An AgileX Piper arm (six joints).
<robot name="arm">
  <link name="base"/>
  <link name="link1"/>
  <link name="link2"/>
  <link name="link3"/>
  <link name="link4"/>
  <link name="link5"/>
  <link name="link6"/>
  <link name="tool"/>
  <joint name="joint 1" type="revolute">
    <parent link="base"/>
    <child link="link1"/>
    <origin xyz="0 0 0.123"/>
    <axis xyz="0 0 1"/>
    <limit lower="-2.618" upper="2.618"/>
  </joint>
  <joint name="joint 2" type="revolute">
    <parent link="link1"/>
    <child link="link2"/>
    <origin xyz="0 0 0"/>
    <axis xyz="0 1 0"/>
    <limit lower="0" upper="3.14"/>
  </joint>
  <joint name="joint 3" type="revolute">
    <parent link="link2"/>
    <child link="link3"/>
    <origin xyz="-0.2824 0 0.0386"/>
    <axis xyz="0 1 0"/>
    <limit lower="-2.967" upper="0"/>
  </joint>
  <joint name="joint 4" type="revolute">
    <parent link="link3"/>
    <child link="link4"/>
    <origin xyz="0.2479 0 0.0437"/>
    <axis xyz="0.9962 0 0.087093"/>
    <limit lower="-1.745" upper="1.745"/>
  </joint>
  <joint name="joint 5" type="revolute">
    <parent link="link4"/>
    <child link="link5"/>
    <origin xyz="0 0 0"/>
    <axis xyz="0 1 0"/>
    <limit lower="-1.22" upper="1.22"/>
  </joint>
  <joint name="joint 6" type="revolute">
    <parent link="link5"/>
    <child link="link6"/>
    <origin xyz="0.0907 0 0.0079"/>
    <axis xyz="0.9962 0 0.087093"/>
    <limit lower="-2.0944" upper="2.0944"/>
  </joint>
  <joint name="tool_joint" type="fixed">
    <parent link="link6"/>
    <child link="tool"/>
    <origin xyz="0 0 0" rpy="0 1.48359 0"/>
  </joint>
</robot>
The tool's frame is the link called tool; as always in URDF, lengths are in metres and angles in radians.
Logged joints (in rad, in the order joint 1, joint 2, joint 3, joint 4, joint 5, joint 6), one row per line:
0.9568 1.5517 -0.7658 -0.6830 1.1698 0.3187
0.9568 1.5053 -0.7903 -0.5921 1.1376 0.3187
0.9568 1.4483 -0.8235 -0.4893 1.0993 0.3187
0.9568 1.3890 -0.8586 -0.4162 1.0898 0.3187
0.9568 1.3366 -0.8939 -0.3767 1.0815 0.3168
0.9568 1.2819 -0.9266 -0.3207 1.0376 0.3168
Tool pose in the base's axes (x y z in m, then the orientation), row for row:
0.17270 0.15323 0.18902 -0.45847 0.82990 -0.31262 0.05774
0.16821 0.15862 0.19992 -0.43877 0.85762 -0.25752 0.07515
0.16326 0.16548 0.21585 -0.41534 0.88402 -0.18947 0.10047
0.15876 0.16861 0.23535 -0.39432 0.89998 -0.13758 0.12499
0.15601 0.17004 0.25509 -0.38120 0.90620 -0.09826 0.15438
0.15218 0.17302 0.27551 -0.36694 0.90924 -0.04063 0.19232
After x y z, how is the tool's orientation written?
As a quaternion, x y z w.
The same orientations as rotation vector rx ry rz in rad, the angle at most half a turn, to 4 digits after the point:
-1.3897 2.5155 -0.9476
-1.3162 2.5726 -0.7725
-1.2274 2.6125 -0.5599
-1.1490 2.6224 -0.4009
-1.0925 2.5971 -0.2816
-1.0300 2.5522 -0.1140

